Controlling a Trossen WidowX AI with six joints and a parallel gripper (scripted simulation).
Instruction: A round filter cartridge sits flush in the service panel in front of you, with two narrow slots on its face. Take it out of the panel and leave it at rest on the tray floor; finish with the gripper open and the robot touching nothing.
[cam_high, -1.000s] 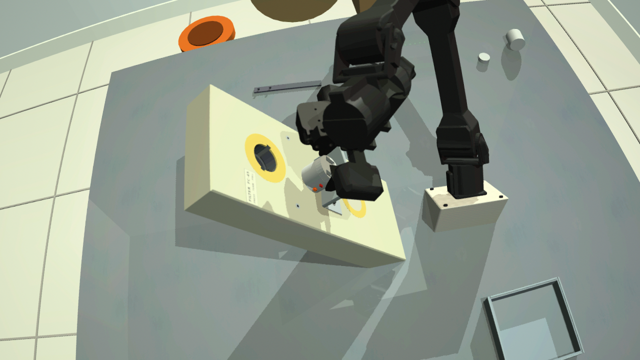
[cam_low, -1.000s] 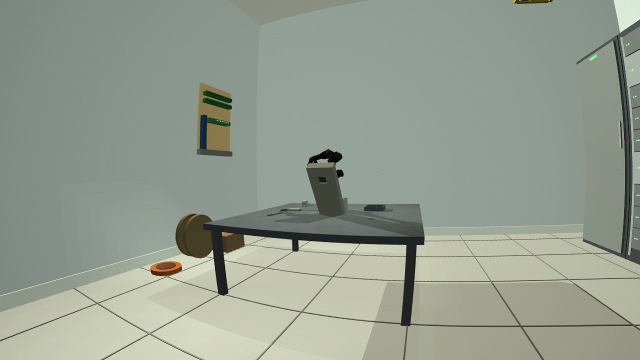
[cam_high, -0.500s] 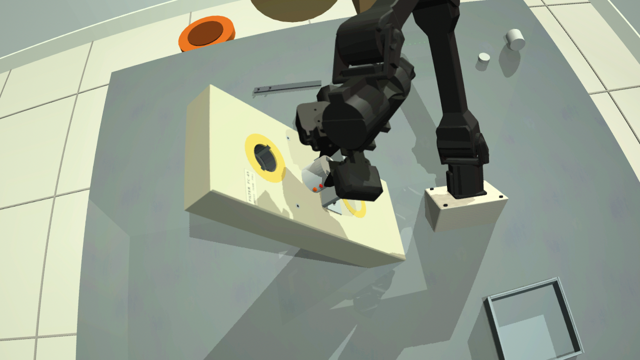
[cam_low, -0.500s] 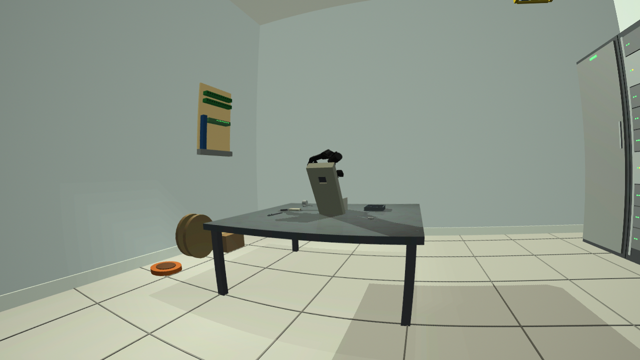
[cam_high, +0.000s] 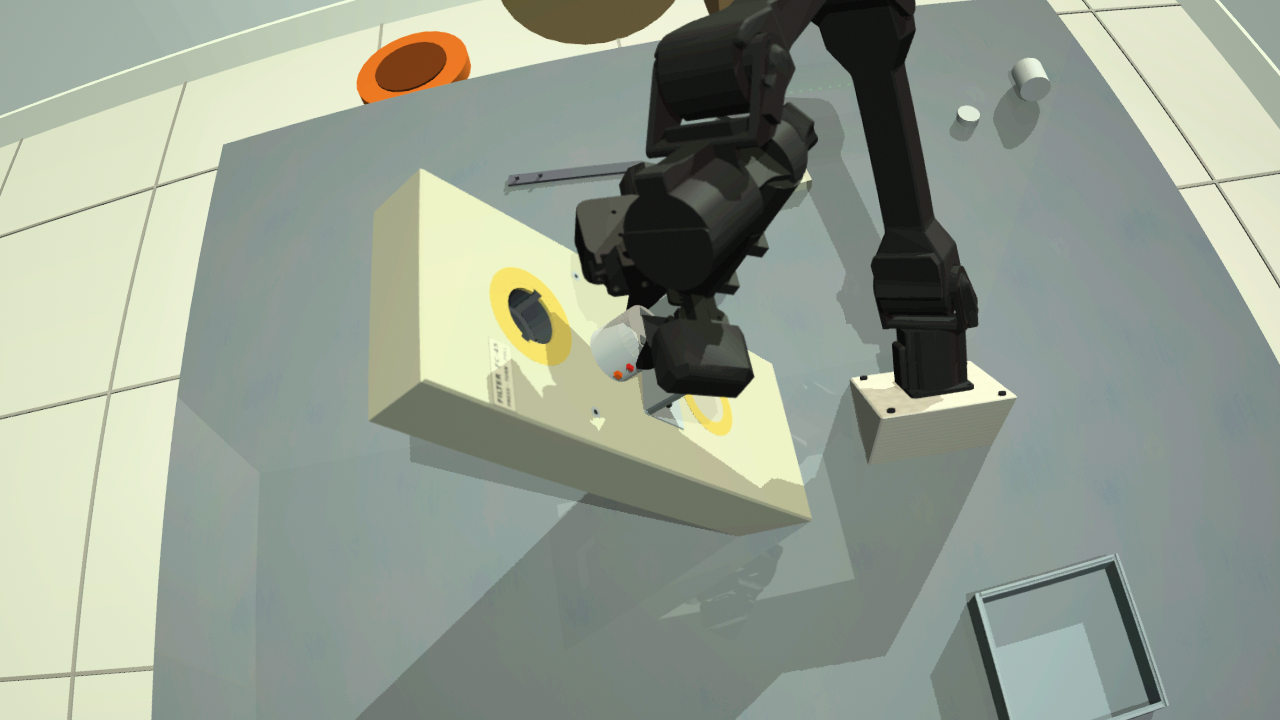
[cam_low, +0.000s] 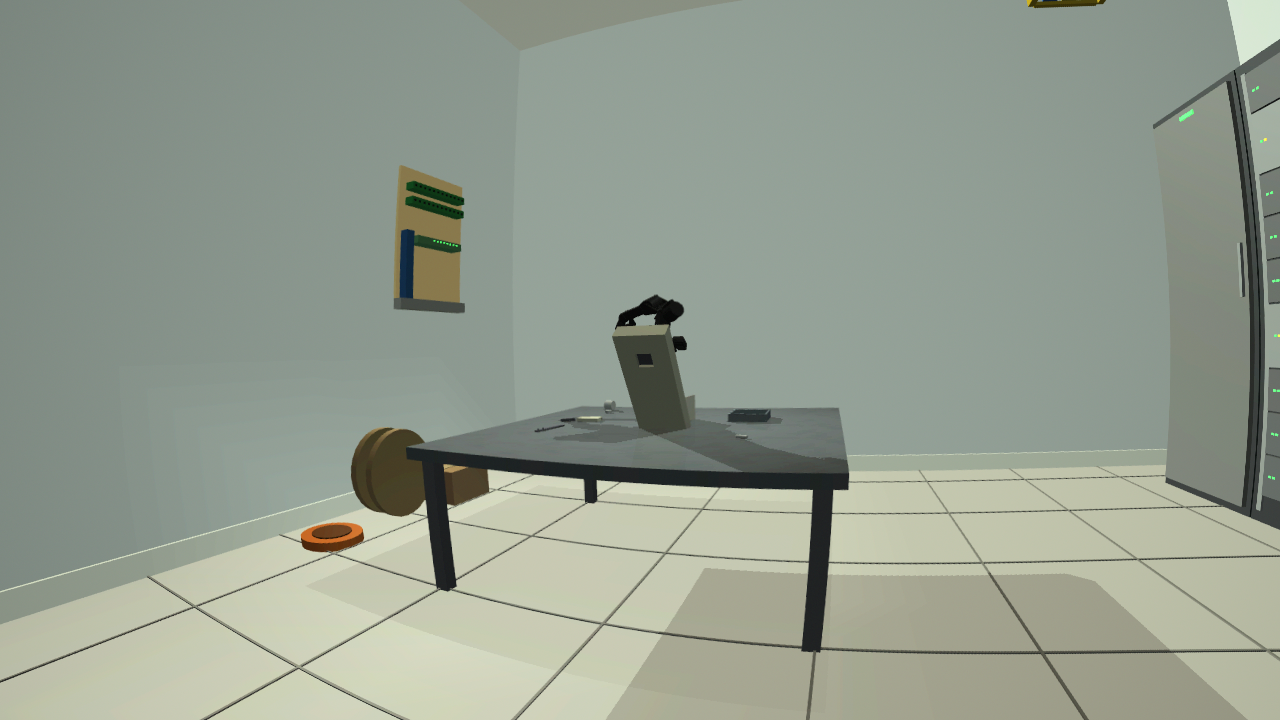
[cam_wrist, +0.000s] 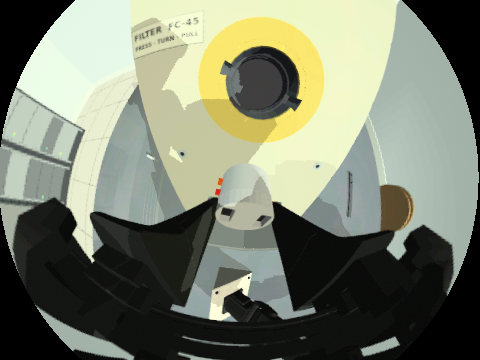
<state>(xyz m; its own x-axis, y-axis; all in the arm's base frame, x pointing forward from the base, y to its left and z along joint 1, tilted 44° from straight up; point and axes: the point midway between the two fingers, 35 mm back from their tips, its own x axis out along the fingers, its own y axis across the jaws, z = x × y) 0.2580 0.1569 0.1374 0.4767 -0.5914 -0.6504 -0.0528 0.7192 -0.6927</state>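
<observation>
Right now my gripper tip is 5 cm above the grey shelf and 2 cm past it. From my gripper tip the other things lie so: grey tray: 35 cm behind, 26 cm to the left, 22 cm below; then round filter cartridge: right at my gripper tip.
</observation>
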